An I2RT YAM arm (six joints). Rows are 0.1 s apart.
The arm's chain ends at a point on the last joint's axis. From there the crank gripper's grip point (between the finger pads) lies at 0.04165 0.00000 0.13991 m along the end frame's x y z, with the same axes.
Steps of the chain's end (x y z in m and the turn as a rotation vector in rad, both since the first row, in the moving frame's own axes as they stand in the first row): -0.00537 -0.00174 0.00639 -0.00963 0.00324 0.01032; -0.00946 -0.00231 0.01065 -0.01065 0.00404 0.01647; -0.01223 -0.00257 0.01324 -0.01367 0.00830 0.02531; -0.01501 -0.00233 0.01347 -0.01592 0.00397 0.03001; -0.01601 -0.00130 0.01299 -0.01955 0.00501 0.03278; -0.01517 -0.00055 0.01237 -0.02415 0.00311 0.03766; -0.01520 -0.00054 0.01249 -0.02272 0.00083 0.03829; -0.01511 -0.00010 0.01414 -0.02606 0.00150 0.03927
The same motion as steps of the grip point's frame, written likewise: -0.00493 0.00004 0.00625 -0.00963 0.00324 0.01032; -0.00891 -0.00013 0.01047 -0.01065 0.00404 0.01647; -0.01111 0.00041 0.01287 -0.01367 0.00830 0.02531; -0.01451 0.00115 0.01328 -0.01592 0.00397 0.03001; -0.01538 0.00281 0.01274 -0.01955 0.00501 0.03278; -0.01483 0.00440 0.01218 -0.02415 0.00311 0.03766; -0.01518 0.00423 0.01240 -0.02272 0.00083 0.03829; -0.01500 0.00518 0.01401 -0.02606 0.00150 0.03927
